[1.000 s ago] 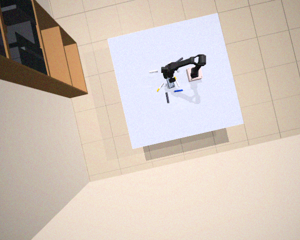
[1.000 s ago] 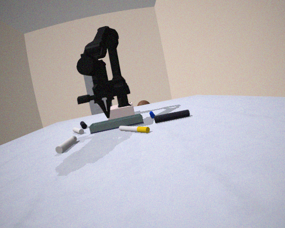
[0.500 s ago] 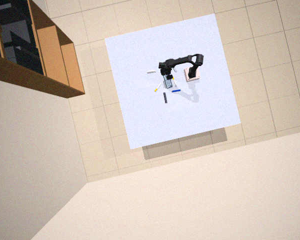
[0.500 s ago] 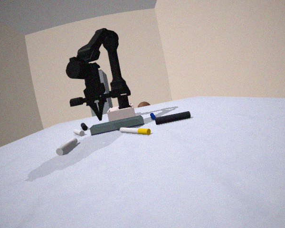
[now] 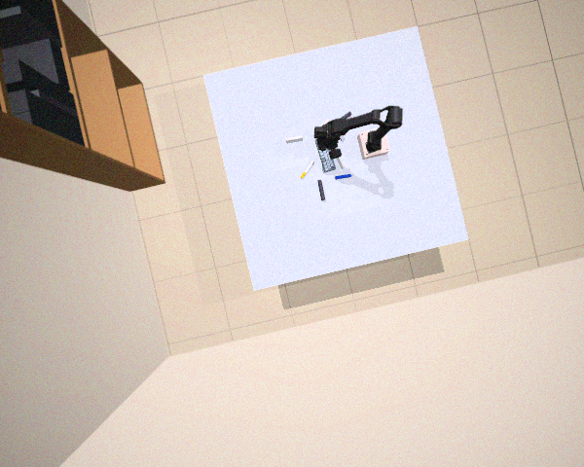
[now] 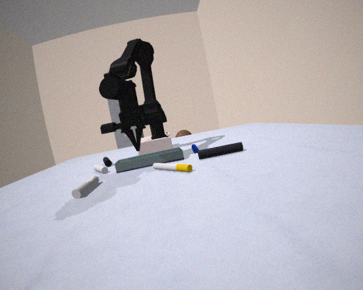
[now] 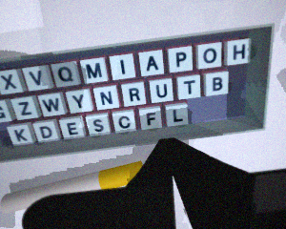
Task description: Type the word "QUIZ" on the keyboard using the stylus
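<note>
My gripper tip is now 6 cm past the blue stylus, 19 cm to the right of it and 3 cm above it. Round my gripper tip: grey stylus tip (9 cm behind, 20 cm to the left, 3 cm below).
</note>
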